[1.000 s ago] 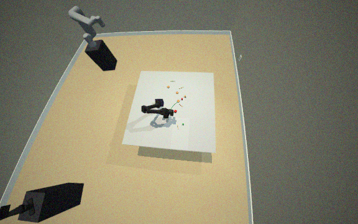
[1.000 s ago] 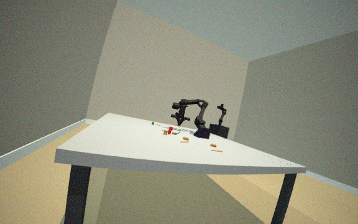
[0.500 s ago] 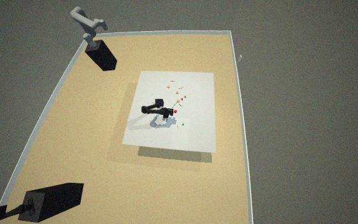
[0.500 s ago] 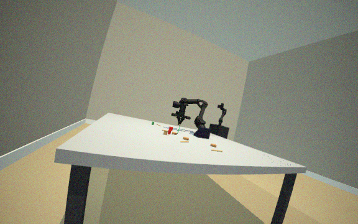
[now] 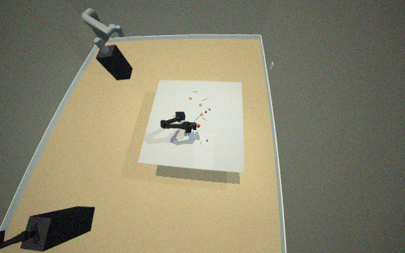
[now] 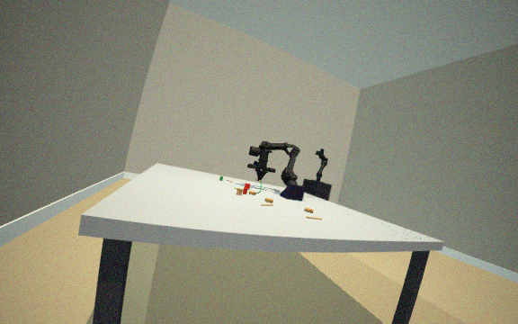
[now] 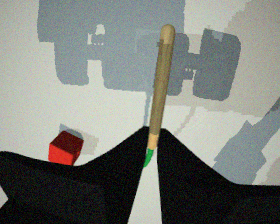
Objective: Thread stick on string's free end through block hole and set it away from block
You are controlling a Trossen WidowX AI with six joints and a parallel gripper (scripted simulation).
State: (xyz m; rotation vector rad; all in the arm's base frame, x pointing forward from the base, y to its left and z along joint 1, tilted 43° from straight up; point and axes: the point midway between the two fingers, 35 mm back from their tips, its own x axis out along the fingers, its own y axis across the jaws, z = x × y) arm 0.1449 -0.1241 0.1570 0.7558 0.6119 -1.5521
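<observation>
Now: the red block 11 cm ahead of my gripper tip, 6 cm to the left of it and 4 cm below it. Round my gripper tip: round wooden button: 23 cm to the left, 16 cm ahead, 5 cm below; green object: 21 cm ahead, 15 cm to the right, 4 cm below.
</observation>
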